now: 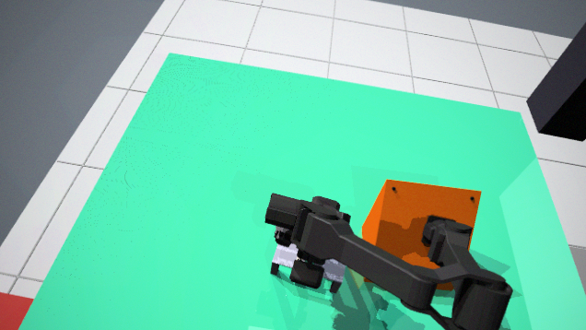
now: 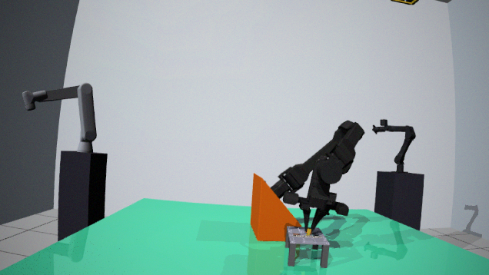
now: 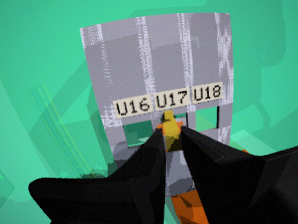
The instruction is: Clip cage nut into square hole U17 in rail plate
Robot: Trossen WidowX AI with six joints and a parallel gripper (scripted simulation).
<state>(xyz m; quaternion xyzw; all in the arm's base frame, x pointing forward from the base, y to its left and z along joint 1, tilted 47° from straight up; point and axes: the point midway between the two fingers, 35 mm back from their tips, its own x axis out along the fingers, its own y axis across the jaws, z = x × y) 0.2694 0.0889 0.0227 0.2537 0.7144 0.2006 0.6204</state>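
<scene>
The yellow cage nut lies 1 cm below my gripper tip.
</scene>
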